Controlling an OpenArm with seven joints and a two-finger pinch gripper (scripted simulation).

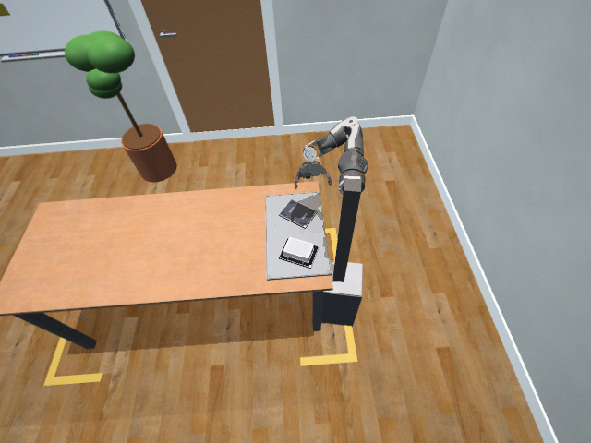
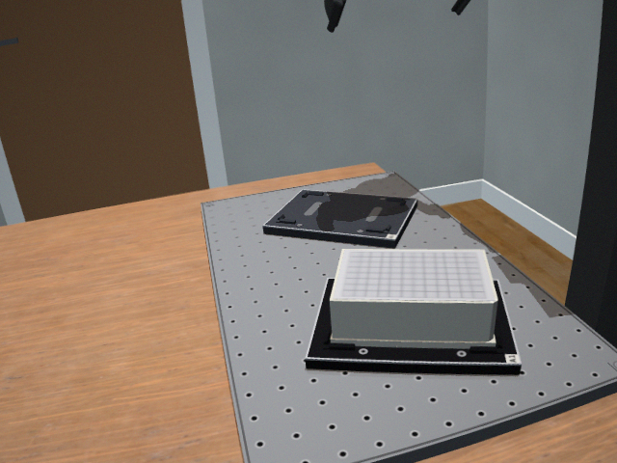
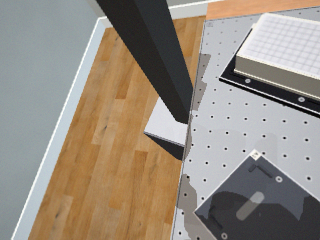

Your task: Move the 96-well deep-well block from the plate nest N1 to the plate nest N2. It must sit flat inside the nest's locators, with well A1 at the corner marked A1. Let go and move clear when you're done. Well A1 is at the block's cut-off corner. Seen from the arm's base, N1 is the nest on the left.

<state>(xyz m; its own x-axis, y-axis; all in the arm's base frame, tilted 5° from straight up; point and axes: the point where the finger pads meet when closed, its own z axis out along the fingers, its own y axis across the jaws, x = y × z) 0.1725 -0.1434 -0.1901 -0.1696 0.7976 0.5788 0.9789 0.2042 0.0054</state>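
Right now the white 96-well deep-well block is 40 mm ahead of my hand, 210 mm to the left of it and 200 mm below it. The rest, counted from my hand: black nest N1: 40 mm ahead, 210 mm to the left, 230 mm below; A1 label: 20 mm behind, 280 mm to the left, 220 mm below; black nest N2: 80 mm ahead, 20 mm to the right, 230 mm below.
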